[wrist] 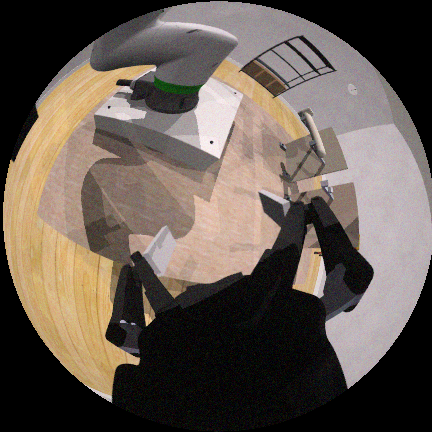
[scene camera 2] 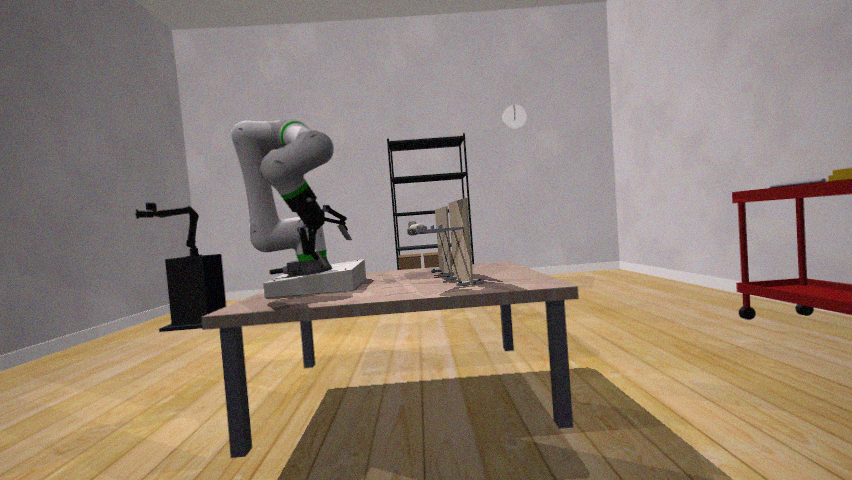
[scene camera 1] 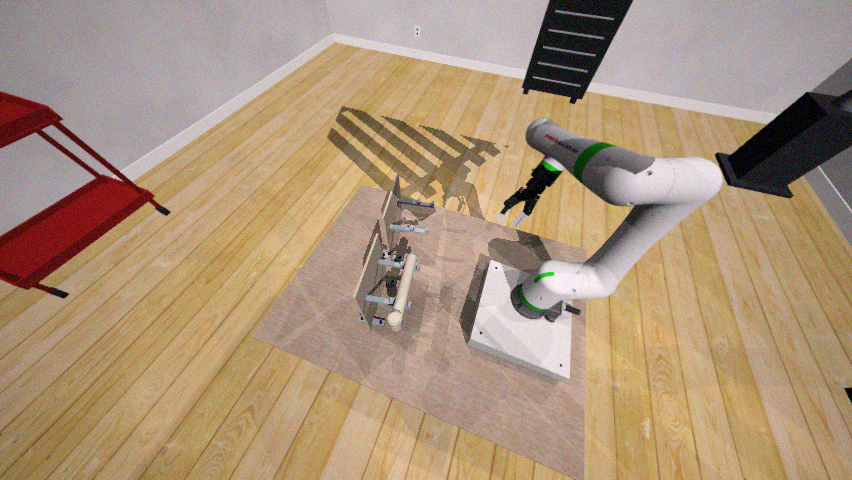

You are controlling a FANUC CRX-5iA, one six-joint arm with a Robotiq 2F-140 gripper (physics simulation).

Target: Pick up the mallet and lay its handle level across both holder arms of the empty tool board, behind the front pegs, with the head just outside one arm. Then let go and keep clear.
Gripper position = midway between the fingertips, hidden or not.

Note:
My gripper point(scene camera 2: 337, 251) is open, with nothing in its grasp. Further things: a mallet point(scene camera 1: 395, 317), a tool board point(scene camera 1: 392, 217) and a tool board point(scene camera 1: 367, 295).
My gripper shows as well in the wrist view point(wrist: 214, 218) and in scene camera 1 point(scene camera 1: 506, 222).

